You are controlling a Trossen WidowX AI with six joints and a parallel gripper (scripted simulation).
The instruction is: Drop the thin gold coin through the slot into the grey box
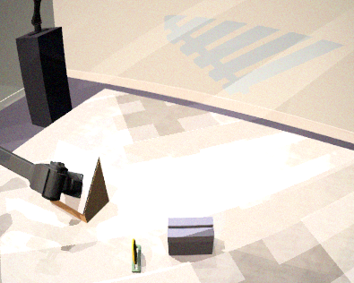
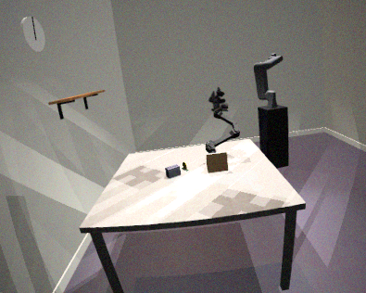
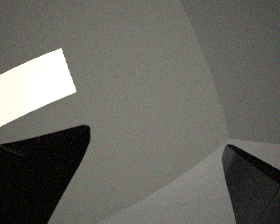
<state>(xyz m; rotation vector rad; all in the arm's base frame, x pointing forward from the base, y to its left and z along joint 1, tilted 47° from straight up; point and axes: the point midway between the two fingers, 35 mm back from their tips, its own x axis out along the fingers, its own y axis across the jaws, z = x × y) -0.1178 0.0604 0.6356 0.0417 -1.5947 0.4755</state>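
My gripper tip is now 540 mm above the gold coin, 410 mm short of it and 340 mm to the right of it.
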